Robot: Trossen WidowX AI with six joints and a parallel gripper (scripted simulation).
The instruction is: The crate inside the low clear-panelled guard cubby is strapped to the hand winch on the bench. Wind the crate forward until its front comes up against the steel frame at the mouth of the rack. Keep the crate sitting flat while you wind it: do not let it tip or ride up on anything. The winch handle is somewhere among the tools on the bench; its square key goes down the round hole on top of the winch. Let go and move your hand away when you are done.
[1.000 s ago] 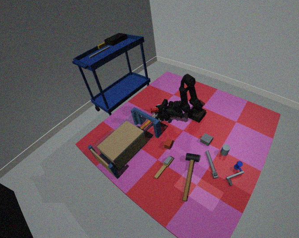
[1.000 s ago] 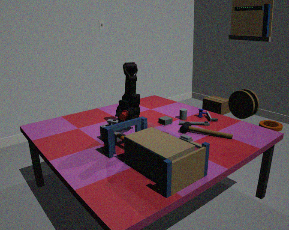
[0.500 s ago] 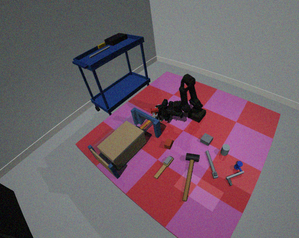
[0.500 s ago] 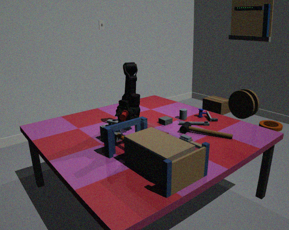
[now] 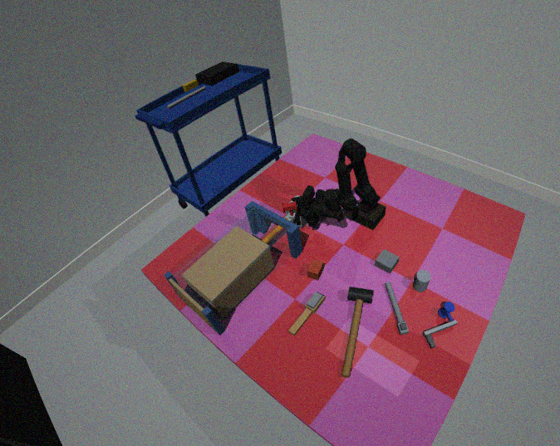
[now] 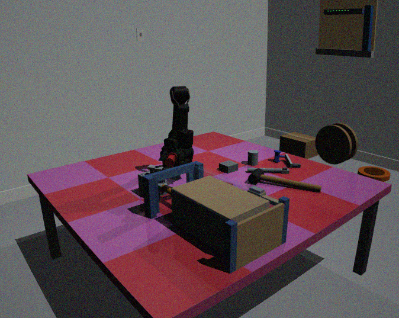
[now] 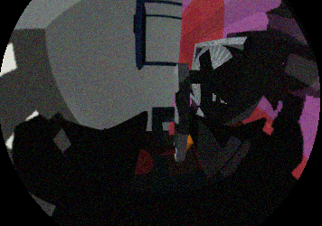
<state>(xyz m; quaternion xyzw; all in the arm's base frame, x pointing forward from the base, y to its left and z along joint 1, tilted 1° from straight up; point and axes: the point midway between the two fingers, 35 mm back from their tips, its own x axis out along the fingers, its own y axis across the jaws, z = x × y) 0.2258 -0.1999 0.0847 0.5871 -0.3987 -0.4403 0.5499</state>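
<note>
Now: the red knob 4 cm ahead of my gripper tip, 3 cm to the left of it and 2 cm above it. The rest, counted from my gripper tip: frame: 11 cm ahead, 3 cm below, 1 cm to the right; red-knobbed winch handle: 1 cm to the left, 1 cm below, 1 cm ahead; grey winch: 11 cm below, 6 cm behind, 2 cm to the right.
</note>
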